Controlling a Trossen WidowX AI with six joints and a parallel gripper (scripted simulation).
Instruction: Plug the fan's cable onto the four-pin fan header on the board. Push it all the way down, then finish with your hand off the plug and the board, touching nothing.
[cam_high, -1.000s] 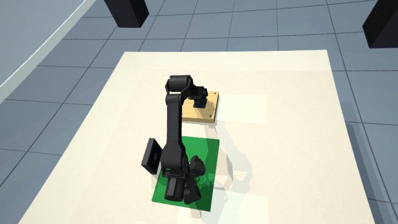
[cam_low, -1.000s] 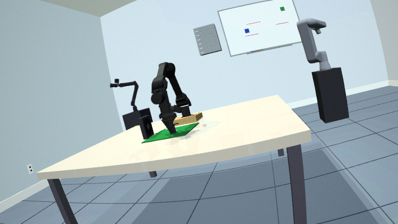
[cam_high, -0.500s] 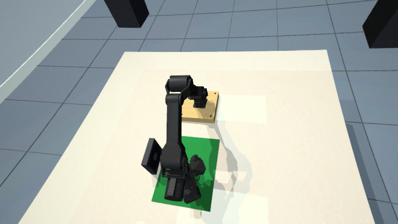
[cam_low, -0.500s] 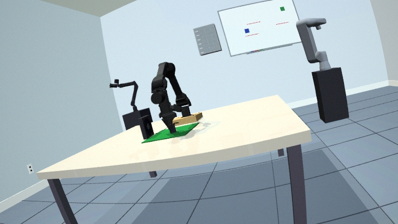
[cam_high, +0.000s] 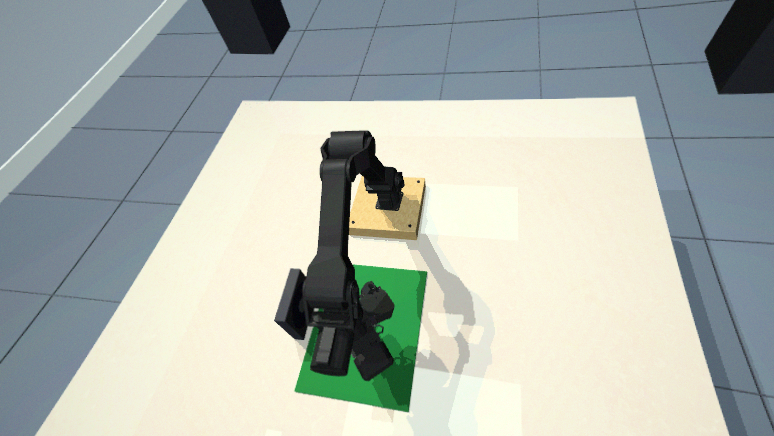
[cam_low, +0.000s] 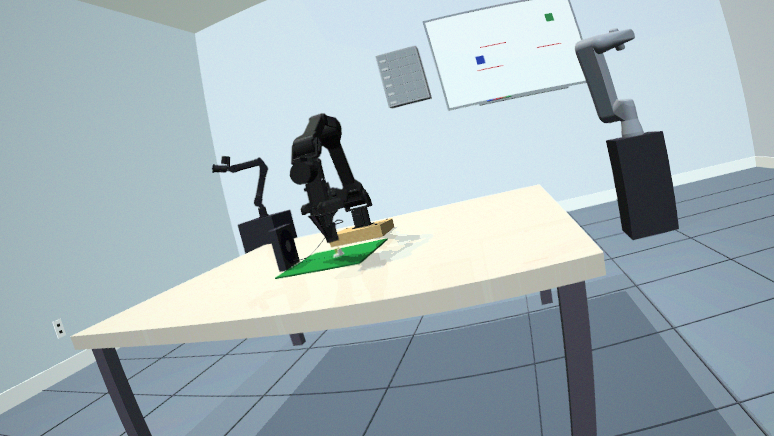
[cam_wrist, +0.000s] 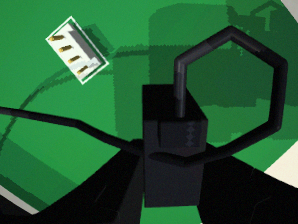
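Right now my gripper tip is 60 mm past the white four-pin fan header, 10 mm to the left of it and 60 mm above it. Also, from my gripper tip: green board: 50 mm behind, 20 mm to the right, 80 mm below; then black plug: 10 mm behind, 10 mm to the left, 10 mm above; then black fan: 50 mm behind, 170 mm to the right, 10 mm below.
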